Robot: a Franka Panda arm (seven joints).
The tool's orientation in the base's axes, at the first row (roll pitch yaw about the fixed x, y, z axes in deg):
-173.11, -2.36, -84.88
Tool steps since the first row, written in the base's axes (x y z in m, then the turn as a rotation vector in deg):
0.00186, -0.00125, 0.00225, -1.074, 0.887, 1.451
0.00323, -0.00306, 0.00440, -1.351, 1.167, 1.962
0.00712, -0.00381, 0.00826, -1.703, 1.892, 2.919
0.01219, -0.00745, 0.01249, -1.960, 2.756, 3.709
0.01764, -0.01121, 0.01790, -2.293, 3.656, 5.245
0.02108, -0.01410, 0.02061, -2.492, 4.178, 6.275
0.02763, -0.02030, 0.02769, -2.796, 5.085, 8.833
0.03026, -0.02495, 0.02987, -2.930, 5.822, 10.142
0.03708, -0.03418, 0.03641, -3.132, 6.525, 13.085
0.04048, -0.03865, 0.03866, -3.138, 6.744, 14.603
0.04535, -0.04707, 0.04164, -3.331, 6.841, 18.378
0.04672, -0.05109, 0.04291, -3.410, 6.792, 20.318
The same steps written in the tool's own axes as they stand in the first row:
0.00150, -0.00199, -0.00197, -0.919, 0.805, -1.598
0.00351, -0.00343, -0.00387, -1.201, 0.991, -2.148
0.00477, -0.00767, -0.00720, -1.915, 1.156, -3.162
0.00902, -0.01285, -0.01066, -2.765, 1.235, -4.003
0.01347, -0.01853, -0.01525, -3.627, 1.296, -5.595
0.01676, -0.02199, -0.01742, -4.122, 1.320, -6.657
0.02381, -0.02873, -0.02346, -4.946, 1.229, -9.259
0.02876, -0.03116, -0.02515, -5.637, 1.136, -10.596
0.03882, -0.03782, -0.03052, -6.234, 0.917, -13.561
0.04366, -0.04103, -0.03220, -6.390, 0.720, -15.074
0.05260, -0.04541, -0.03431, -6.348, 0.450, -18.845
0.05678, -0.04654, -0.03528, -6.227, 0.300, -20.778

